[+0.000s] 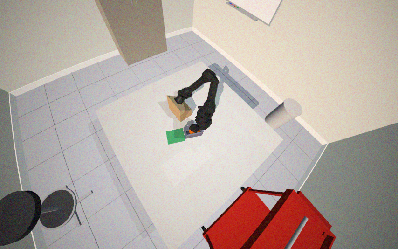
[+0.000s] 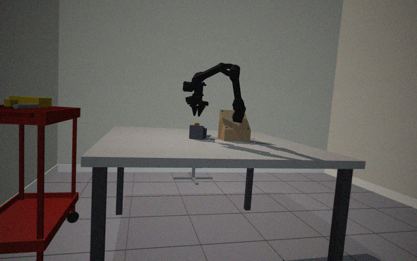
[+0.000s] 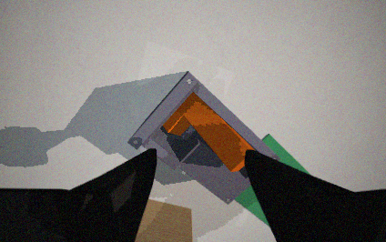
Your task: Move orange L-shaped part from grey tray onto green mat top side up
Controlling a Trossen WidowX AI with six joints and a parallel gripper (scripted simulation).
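Now: the orange L-shaped part 1 cm behind my gripper tip, 1 cm to the right of it and 11 cm below it. The rest, counted from my gripper tip: green mat (7 cm behind, 18 cm to the right, 16 cm below).
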